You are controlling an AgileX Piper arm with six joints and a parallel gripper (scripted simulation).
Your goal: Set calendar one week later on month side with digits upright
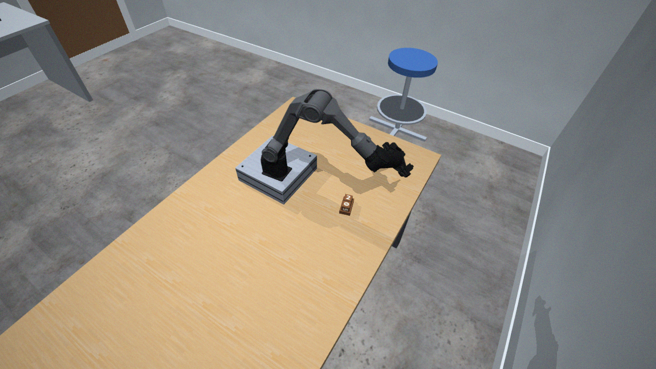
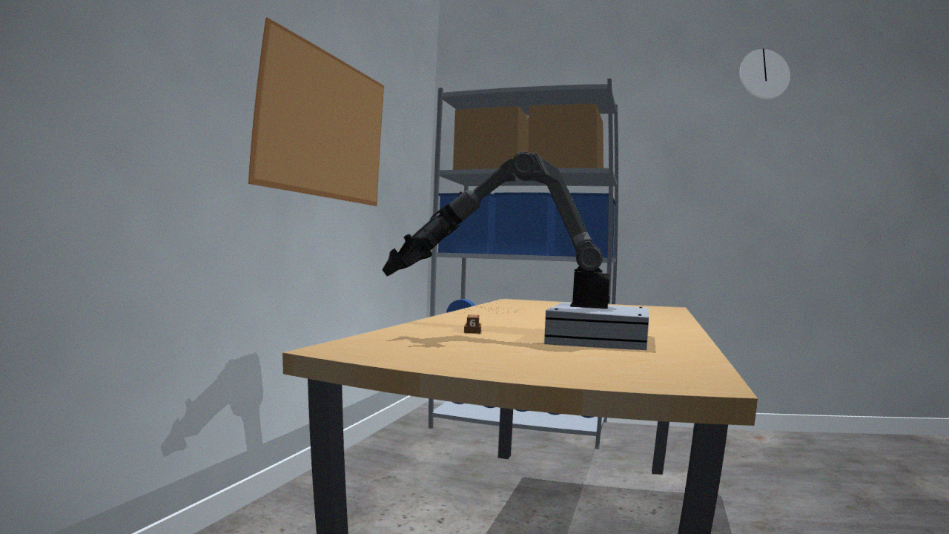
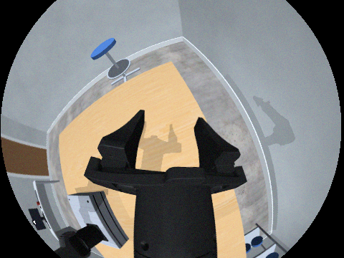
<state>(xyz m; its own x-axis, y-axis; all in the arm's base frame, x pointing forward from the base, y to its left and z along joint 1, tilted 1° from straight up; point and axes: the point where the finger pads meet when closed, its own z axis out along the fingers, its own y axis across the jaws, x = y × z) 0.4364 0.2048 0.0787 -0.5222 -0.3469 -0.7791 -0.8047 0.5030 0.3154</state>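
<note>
The brown digit cube lies 14 cm behind my hand, 20 cm to the right of it and 14 cm below it. The rest, counted from my hand: brown tray 15 cm behind, 19 cm to the right, 16 cm below.
</note>
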